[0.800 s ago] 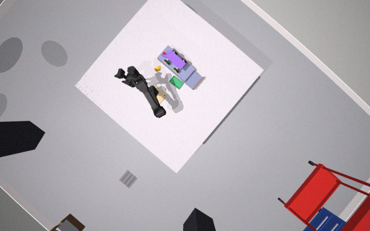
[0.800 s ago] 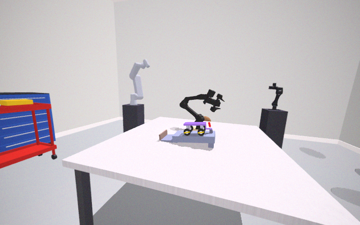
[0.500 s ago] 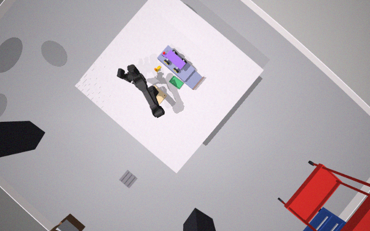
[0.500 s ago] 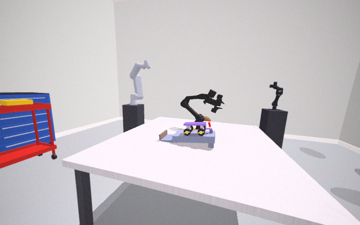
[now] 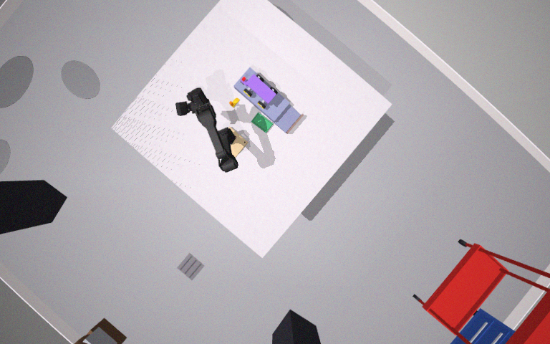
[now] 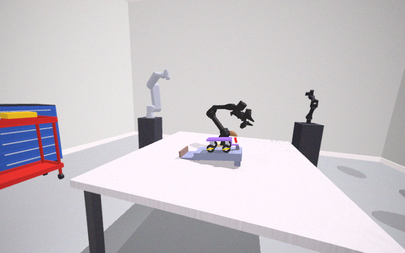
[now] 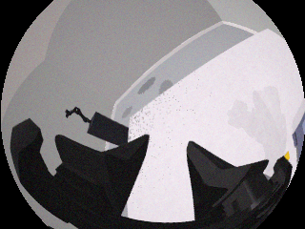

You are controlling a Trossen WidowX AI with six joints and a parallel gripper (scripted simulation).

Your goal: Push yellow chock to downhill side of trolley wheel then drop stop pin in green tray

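The yellow chock lies 210 mm below my gripper tip, 190 mm ahead of it and 140 mm to the right of it. From my gripper tip the other things lie so: stop pin (310 mm ahead, 150 mm to the right, 100 mm below); purple trolley (320 mm ahead, 270 mm to the right, 120 mm below); blue-grey ramp (320 mm ahead, 270 mm to the right, 180 mm below).
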